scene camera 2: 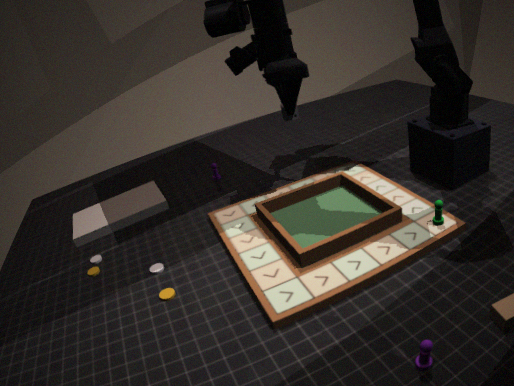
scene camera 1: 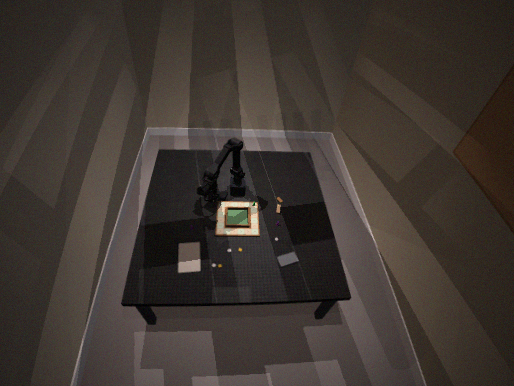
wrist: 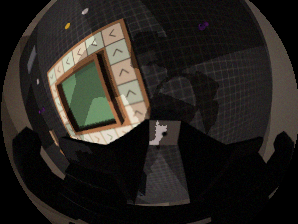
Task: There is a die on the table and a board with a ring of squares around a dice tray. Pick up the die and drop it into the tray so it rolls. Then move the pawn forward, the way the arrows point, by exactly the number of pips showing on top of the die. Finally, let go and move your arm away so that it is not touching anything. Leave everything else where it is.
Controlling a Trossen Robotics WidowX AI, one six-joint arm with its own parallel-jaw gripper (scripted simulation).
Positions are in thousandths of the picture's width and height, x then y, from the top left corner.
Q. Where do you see a die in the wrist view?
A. At 552,560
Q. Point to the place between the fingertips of the gripper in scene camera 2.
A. At 563,291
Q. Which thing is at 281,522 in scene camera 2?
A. A pale flat block.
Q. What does the gripper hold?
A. A die.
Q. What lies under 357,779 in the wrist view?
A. The gripper.
